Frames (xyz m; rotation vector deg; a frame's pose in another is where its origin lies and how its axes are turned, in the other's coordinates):
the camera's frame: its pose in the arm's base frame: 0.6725 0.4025 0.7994 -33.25 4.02 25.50
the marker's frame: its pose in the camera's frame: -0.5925 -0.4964 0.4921 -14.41 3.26 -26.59
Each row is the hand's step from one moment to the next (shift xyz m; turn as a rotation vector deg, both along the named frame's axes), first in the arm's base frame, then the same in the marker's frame.
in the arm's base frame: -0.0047 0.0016 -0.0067 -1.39 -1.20 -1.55
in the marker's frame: -0.0051 0.0058 -0.0031 -1.50 0.28 -1.85
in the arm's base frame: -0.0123 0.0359 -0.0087 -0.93 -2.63 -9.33
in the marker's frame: -0.0124 0.0301 0.0213 -1.58 5.07 -8.16
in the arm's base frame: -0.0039 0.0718 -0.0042 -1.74 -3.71 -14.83
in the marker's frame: -0.0033 0.0513 0.0504 -2.76 8.37 -12.61
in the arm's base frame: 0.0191 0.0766 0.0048 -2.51 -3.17 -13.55
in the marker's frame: 0.0203 0.0489 0.0588 -3.44 7.76 -11.31
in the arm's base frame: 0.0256 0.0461 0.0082 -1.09 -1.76 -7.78
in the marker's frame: 0.0266 0.0261 0.0382 -1.62 4.51 -6.47
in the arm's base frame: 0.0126 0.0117 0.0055 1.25 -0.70 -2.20
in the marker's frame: 0.0131 0.0043 0.0117 1.09 1.20 -2.06
